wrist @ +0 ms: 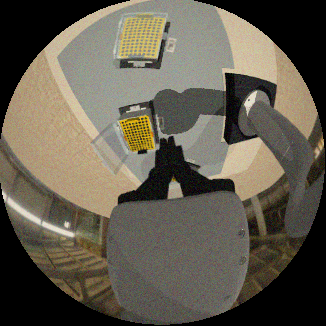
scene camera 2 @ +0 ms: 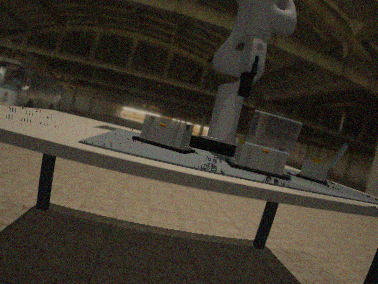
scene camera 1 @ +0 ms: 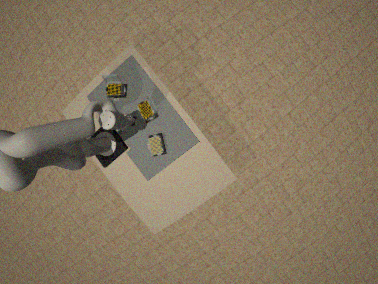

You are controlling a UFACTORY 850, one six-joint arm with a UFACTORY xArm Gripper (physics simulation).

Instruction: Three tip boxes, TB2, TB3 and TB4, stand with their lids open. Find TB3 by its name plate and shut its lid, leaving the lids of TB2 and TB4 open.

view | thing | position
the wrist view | gripper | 168,145
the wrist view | grey mat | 187,90
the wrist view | tip box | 143,108
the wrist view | tip box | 124,62
